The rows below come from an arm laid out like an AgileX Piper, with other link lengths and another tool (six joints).
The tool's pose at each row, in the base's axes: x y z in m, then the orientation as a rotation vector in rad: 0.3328 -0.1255 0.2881 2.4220 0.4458 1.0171; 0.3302 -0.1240 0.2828 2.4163 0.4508 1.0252; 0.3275 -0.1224 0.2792 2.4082 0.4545 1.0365; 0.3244 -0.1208 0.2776 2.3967 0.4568 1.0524; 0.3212 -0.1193 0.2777 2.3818 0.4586 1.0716; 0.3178 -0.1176 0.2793 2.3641 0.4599 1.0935; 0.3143 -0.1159 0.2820 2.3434 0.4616 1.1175; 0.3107 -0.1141 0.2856 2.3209 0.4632 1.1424; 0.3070 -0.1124 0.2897 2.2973 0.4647 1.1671; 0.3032 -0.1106 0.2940 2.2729 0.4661 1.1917; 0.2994 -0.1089 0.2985 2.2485 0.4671 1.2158; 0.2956 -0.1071 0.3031 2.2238 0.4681 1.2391; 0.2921 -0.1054 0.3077 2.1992 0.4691 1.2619
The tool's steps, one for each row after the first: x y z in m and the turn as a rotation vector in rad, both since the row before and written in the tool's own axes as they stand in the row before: -0.0041 -0.0044 0.0009 -0.0015 0.0075 -0.0029; -0.0031 -0.0036 -0.0003 -0.0035 0.0098 -0.0021; -0.0022 -0.0025 -0.0018 -0.0061 0.0133 -0.0013; -0.0013 -0.0015 -0.0029 -0.0085 0.0160 -0.0014; -0.0004 -0.0009 -0.0040 -0.0104 0.0184 -0.0013; 0.0003 -0.0002 -0.0047 -0.0121 0.0205 -0.0021; 0.0010 0.0003 -0.0053 -0.0133 0.0216 -0.0023; 0.0013 0.0007 -0.0056 -0.0140 0.0218 -0.0027; 0.0015 0.0008 -0.0058 -0.0144 0.0220 -0.0029; 0.0017 0.0011 -0.0058 -0.0144 0.0218 -0.0027; 0.0020 0.0012 -0.0058 -0.0146 0.0215 -0.0029; 0.0022 0.0013 -0.0055 -0.0144 0.0213 -0.0029
